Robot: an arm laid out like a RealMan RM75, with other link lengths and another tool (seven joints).
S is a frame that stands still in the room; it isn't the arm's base.
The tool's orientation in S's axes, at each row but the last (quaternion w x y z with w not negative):
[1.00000 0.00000 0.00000 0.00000]
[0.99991 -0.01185 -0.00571 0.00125]
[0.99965 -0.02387 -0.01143 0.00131]
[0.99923 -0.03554 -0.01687 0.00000]
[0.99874 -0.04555 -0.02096 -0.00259]
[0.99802 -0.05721 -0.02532 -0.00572]
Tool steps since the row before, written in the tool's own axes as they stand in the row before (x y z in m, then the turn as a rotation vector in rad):
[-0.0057 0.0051 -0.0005 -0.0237 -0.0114 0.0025]
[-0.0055 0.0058 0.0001 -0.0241 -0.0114 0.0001]
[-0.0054 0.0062 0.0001 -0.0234 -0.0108 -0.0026]
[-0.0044 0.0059 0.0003 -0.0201 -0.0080 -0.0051]
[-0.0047 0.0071 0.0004 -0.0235 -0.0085 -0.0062]
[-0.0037 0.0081 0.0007 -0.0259 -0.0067 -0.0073]
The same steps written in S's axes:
[-0.0057 0.0051 -0.0005 -0.0237 -0.0114 0.0025]
[-0.0055 0.0058 -0.0001 -0.0241 -0.0115 0.0001]
[-0.0054 0.0062 -0.0003 -0.0233 -0.0110 -0.0026]
[-0.0044 0.0059 -0.0003 -0.0199 -0.0084 -0.0052]
[-0.0047 0.0071 -0.0004 -0.0233 -0.0090 -0.0064]
[-0.0036 0.0082 -0.0004 -0.0256 -0.0073 -0.0078]

